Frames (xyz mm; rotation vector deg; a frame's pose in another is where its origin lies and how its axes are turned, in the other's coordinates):
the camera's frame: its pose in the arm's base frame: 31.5 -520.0 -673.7 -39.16 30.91 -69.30
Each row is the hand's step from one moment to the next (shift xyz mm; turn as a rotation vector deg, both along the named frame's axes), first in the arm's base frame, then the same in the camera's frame.
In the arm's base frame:
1: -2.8 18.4 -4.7 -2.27 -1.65 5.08
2: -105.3 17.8 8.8 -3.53 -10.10 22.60
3: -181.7 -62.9 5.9 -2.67 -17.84 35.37
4: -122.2 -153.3 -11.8 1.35 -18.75 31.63
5: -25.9 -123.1 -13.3 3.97 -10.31 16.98
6: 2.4 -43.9 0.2 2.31 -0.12 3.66
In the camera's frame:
1: -18.4 5.3 -1.8 0.87 -5.52 1.58
2: -46.1 -71.9 -64.7 8.33 -20.78 11.14
3: 10.6 -136.2 -135.5 15.77 -31.06 19.05
4: 114.2 -102.4 -122.7 17.81 -25.88 19.14
5: 111.5 -32.1 -50.3 10.69 -11.81 12.51
6: 42.9 -7.4 -6.4 0.68 -1.17 4.11

